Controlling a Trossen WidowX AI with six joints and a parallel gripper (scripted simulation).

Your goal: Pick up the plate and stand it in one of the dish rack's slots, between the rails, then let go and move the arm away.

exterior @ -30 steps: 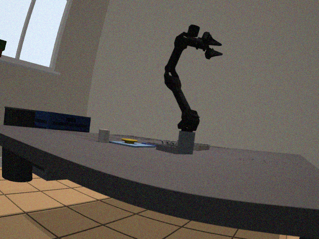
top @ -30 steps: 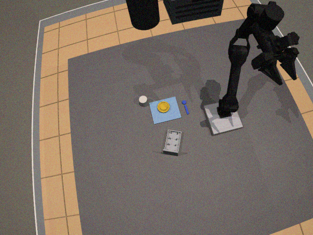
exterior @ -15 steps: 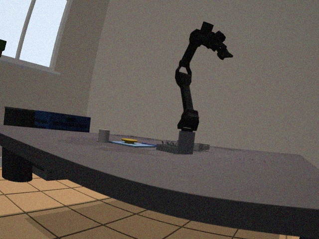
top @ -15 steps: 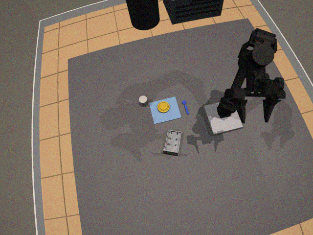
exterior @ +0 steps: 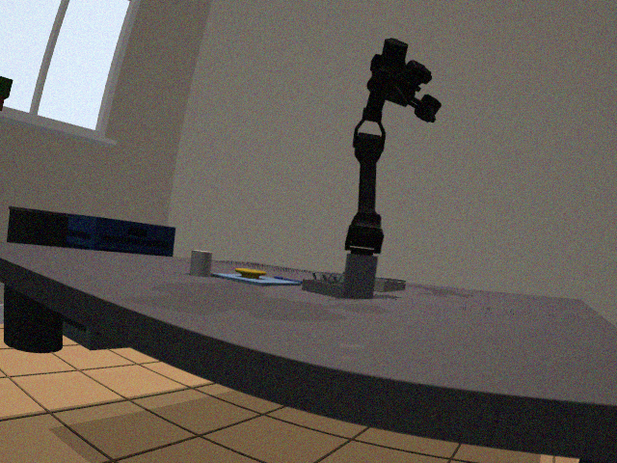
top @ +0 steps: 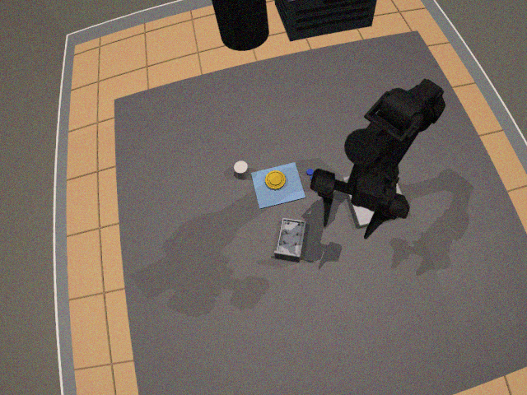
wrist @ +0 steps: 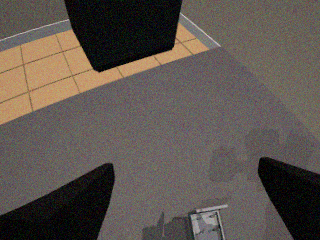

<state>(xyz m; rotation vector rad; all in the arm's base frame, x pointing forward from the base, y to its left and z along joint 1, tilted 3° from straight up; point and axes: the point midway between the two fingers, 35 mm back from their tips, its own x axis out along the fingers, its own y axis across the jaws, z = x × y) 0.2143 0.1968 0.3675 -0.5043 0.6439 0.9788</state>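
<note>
The yellow plate is 10 cm ahead of my gripper tip, 31 cm to the right of it and 37 cm below it. From my gripper tip the other things lie so: grey dish rack (9 cm ahead, 11 cm to the right, 36 cm below); blue spoon (2 cm behind, 30 cm to the right, 38 cm below); light blue mat (9 cm ahead, 30 cm to the right, 38 cm below).
</note>
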